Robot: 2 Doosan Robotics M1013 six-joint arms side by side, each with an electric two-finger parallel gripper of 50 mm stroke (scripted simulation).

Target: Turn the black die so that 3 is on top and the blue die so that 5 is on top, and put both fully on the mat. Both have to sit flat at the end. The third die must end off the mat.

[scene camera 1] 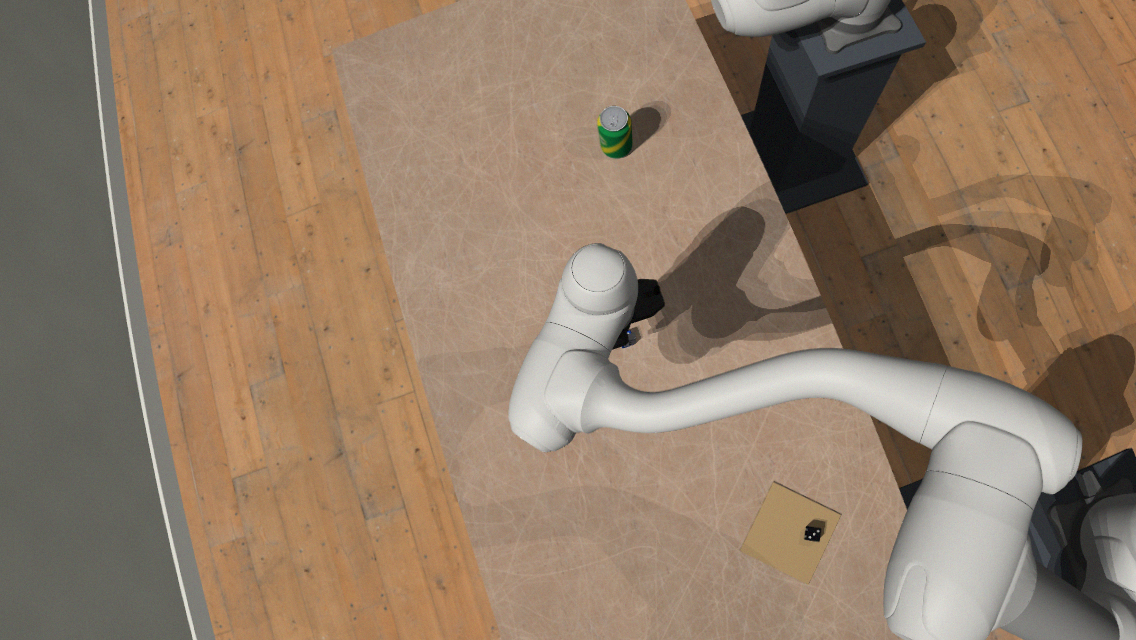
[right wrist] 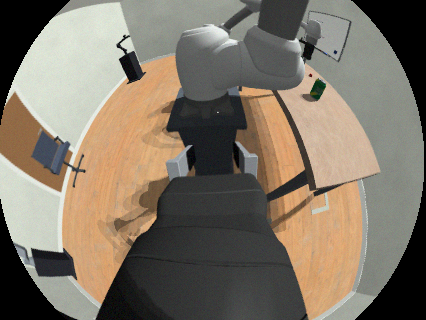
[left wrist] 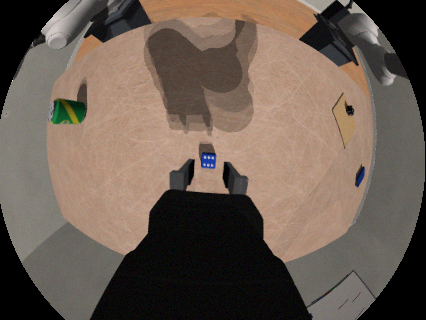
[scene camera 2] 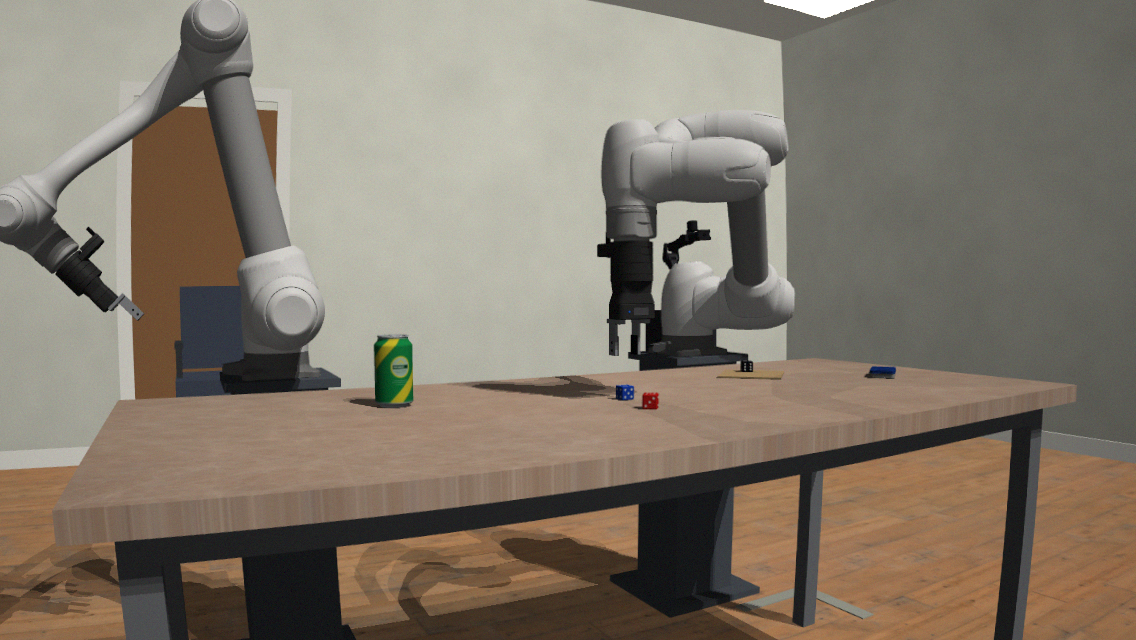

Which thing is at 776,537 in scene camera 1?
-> A tan mat.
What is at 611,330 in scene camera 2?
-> My left gripper.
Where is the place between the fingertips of my left gripper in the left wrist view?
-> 208,168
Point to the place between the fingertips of my right gripper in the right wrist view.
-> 213,151
